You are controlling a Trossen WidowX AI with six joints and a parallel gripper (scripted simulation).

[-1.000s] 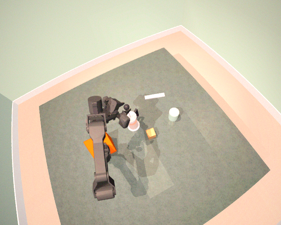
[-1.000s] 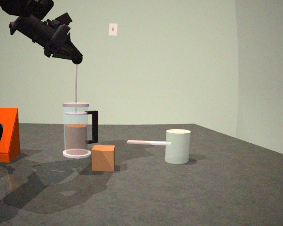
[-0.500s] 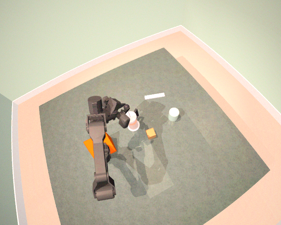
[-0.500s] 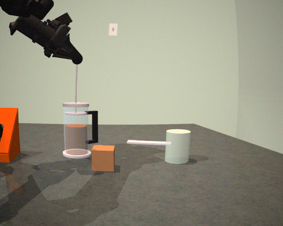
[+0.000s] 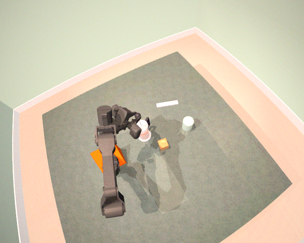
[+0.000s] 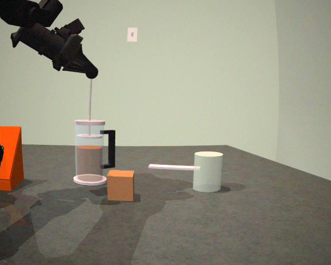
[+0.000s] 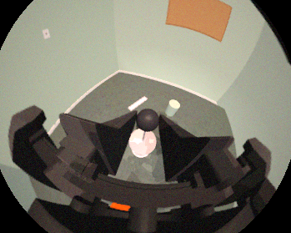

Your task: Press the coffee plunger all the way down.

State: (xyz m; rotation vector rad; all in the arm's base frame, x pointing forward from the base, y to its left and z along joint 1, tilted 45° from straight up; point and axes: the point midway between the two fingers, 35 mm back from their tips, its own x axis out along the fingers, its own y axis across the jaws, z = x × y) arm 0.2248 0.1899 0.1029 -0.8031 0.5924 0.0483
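Right now the glass coffee press is 10 mm ahead of my gripper tip, 10 mm to the left of it and 130 mm below it. From my gripper tip the other things lie so: orange cube: 60 mm ahead, 120 mm to the right, 240 mm below.
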